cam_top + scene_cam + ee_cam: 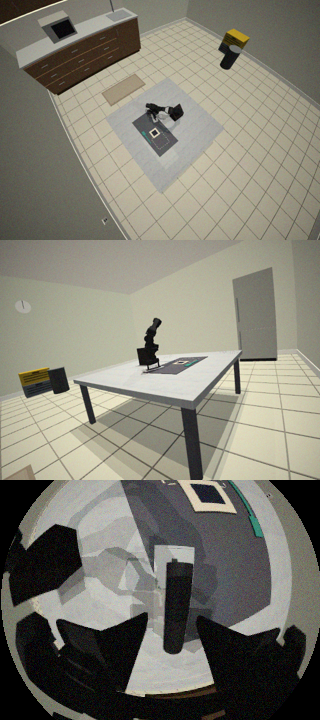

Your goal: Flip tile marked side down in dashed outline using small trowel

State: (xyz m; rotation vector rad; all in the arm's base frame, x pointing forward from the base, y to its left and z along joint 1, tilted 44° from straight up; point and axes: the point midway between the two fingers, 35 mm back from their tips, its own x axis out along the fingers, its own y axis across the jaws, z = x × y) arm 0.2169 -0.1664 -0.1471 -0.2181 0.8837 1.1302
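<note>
Now: the trowel 5 cm below my gripper tip, 2 cm ahead of it and 1 cm to the left of it. Round my gripper tip: teal strip (31 cm ahead, 12 cm to the left, 9 cm below); tile (19 cm ahead, 18 cm to the left, 9 cm below).
</note>
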